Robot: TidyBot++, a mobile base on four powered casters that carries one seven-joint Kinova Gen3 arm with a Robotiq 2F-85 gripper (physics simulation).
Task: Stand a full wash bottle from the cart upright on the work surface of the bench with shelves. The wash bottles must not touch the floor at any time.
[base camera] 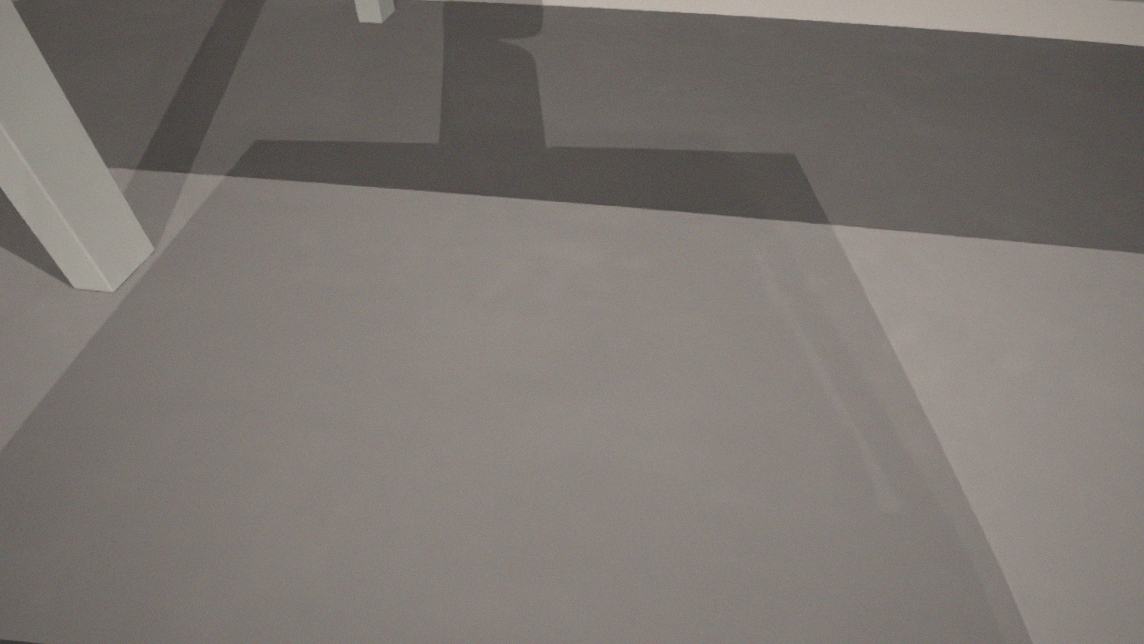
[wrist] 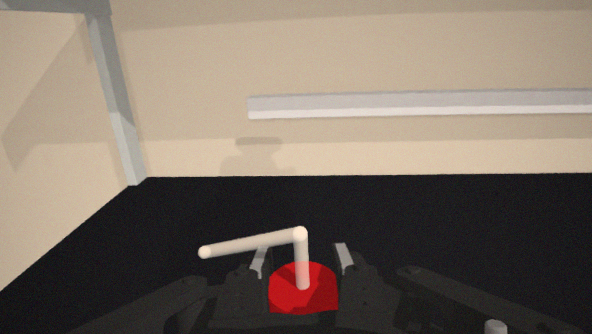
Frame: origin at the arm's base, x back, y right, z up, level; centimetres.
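Seen in the pictures: gripper, fingertip midpoint: [wrist: 302, 263].
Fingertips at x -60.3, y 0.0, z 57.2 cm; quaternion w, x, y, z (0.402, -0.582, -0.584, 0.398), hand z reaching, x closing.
Pixels of each thing's top centre, then the offset from my fingertips to it. "spot": a spot on its surface instead. Level surfaces: height alone.
- wash bottle at its top centre: [wrist: 275, 224] dx +2.2, dy -1.0, dz +3.9 cm
- black work surface at its surface level: dz -20.6 cm
- bench leg at a spot on its surface: [base camera: 80, 176] spot: dx +10.2, dy -40.6, dz -87.3 cm
A wash bottle [wrist: 303, 295] with a red cap and a bent white spout stands upright between the fingers of my gripper [wrist: 302, 263] in the wrist view. The gripper is shut on it. The spout points left. The bottle's body below the cap is hidden, so its fill and the gap under it cannot be told. The black work surface [wrist: 210, 205] of the bench stretches behind and around the gripper. The cart does not show in either view.
A grey upright post [wrist: 116, 100] stands at the bench's back left corner. A pale horizontal bar [wrist: 420, 102] runs along the beige wall [wrist: 350, 55]. A grey cylinder top [wrist: 496, 326] shows at the lower right. In the base view, a bench leg [base camera: 80, 176] stands at the left.
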